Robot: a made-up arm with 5 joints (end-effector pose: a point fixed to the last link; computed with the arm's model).
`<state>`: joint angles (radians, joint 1 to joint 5).
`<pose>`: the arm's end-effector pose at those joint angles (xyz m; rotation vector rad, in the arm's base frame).
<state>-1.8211 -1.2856 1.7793 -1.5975 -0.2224</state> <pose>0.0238 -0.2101 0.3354 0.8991 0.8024 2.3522</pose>
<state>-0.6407 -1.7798 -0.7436 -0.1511 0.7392</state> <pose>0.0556 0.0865 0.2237 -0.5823 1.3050 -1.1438</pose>
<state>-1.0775 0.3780 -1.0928 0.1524 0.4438</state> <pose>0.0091 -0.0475 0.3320 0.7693 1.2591 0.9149</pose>
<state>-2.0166 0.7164 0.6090 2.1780 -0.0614</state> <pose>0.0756 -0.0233 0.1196 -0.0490 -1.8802 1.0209</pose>
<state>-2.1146 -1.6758 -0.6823 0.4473 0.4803</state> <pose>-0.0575 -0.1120 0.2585 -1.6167 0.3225 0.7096</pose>
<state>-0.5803 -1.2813 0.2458 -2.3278 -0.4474</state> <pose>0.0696 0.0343 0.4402 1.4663 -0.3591 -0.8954</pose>
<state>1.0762 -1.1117 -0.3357 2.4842 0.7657</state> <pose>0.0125 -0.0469 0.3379 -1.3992 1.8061 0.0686</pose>
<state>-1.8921 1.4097 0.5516 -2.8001 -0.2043</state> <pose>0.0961 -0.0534 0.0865 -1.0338 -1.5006 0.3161</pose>
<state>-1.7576 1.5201 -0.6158 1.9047 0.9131</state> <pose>-0.0277 0.0093 0.1490 0.5842 -0.4333 1.3543</pose>
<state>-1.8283 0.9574 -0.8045 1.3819 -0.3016</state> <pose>0.0201 -0.1422 0.1598 1.2571 -0.4627 2.3240</pose>
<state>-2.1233 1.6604 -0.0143 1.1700 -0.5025</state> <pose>-0.0811 -0.1041 0.1600 2.2866 -1.0645 1.1463</pose>
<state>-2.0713 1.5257 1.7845 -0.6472 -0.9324</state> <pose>-0.1516 -0.0507 0.2026 -1.9154 1.5923 0.7192</pose>
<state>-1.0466 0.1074 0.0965 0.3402 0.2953</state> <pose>-0.0584 -0.0394 0.2355 0.4982 -0.1574 1.0083</pose>
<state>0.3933 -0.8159 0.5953 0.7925 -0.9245</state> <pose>-0.0329 0.0229 0.2171 -0.6214 -0.3964 0.9221</pose>
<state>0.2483 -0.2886 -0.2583 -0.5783 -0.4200</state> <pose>0.0588 0.0554 0.3792 1.0347 -0.7196 -0.5907</pose>
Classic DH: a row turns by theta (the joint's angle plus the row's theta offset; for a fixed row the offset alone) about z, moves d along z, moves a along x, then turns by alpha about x. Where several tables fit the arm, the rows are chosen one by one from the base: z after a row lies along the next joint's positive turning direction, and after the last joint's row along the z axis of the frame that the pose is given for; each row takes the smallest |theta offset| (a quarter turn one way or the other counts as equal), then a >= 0, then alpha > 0; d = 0 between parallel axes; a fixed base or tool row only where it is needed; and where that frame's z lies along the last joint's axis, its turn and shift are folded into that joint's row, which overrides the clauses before.
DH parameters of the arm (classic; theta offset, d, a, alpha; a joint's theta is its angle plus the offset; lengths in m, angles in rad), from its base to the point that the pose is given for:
base (fixed): -0.6523 0 0.0906 3.1416
joint 1: -1.2643 -0.255 0.0476 -1.6721
joint 2: -1.4478 -0.0336 0.0058 1.2639
joint 3: -0.1979 0.0465 -0.0324 0.9337
joint 4: 0.1069 0.064 0.042 1.5708
joint 5: 1.0121 0.1439 -0.0308 -2.2243
tool (fixed): 2.9734 0.0574 0 0

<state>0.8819 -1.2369 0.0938 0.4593 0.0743</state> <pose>0.1312 0.0702 0.2670 -0.2126 0.7561 -0.7914</pose>
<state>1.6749 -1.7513 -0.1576 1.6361 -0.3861</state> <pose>0.1542 -0.0075 0.3728 0.4243 1.5022 -0.1987</pose>
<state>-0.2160 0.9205 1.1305 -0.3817 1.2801</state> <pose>0.0524 0.0906 0.2323 1.0194 -0.7404 0.2350</pose>
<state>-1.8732 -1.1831 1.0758 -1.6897 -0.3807</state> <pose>-0.0317 -0.1720 0.3843 1.2278 0.7324 1.5855</pose>
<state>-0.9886 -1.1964 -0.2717 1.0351 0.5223</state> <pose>-0.0320 -0.0676 0.2710 -1.3898 0.5638 0.6658</pose>
